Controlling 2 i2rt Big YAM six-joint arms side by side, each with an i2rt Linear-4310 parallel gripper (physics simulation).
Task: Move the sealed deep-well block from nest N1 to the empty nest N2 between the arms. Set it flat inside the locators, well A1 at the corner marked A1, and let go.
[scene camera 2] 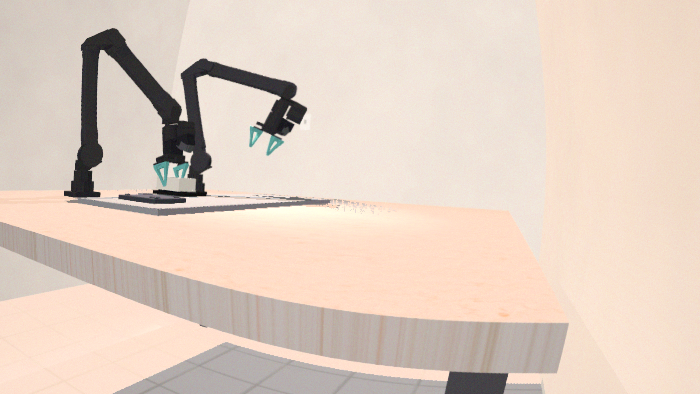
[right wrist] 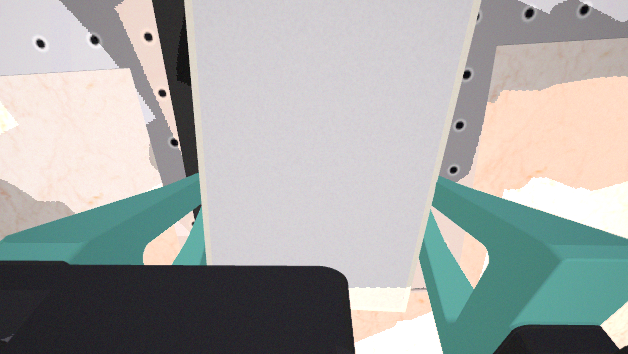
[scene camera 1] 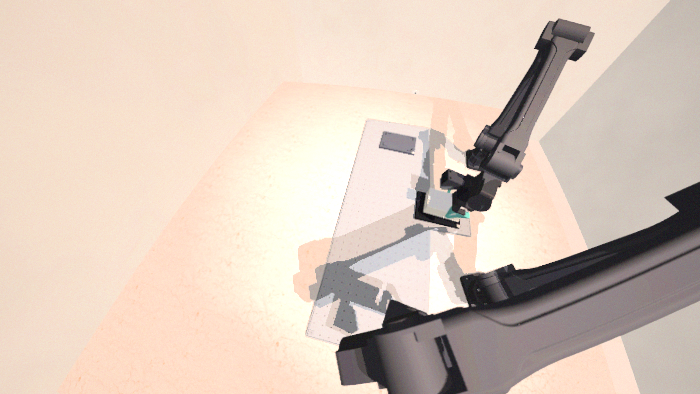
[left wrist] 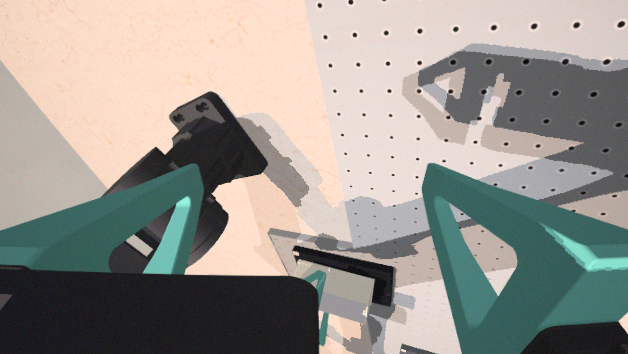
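Observation:
The pale deep-well block is at a black nest and sits offset in it; black nest shows beyond one long side. I cannot tell whether it is flat. My right gripper is shut on the block, fingertips against its two long sides. My left gripper is open and empty, high above the board. The other nest is a low dark plate, empty. Nest labels and well A1 are unreadable.
The perforated board carries both nests. The left arm crosses the lower right of scene camera 1 and hides its own gripper there. The table extends beyond the board.

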